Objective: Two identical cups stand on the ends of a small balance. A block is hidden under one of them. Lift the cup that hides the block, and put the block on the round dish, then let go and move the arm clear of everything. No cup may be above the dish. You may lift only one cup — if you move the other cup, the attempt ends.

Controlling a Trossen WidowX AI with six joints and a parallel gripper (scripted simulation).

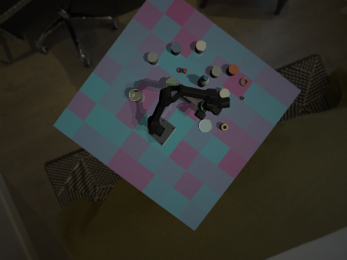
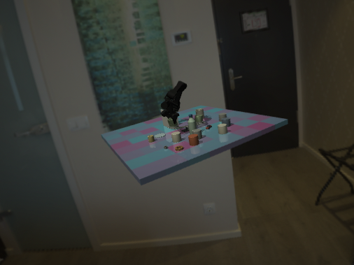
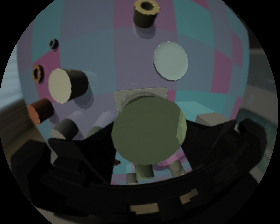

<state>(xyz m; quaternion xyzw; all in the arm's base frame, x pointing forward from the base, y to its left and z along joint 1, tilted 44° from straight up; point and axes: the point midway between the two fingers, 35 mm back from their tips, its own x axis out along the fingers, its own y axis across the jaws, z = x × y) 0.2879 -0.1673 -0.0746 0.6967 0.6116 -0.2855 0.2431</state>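
My gripper tip is 100 mm past the pale round dish, 90 mm to the left of it and 100 mm above it. The rest, counted from my gripper tip: cup (20 mm to the right, 10 mm above); then bottle (150 mm ahead, 90 mm to the left, 10 mm above); then balance (10 mm ahead, 130 mm to the left, 60 mm below).
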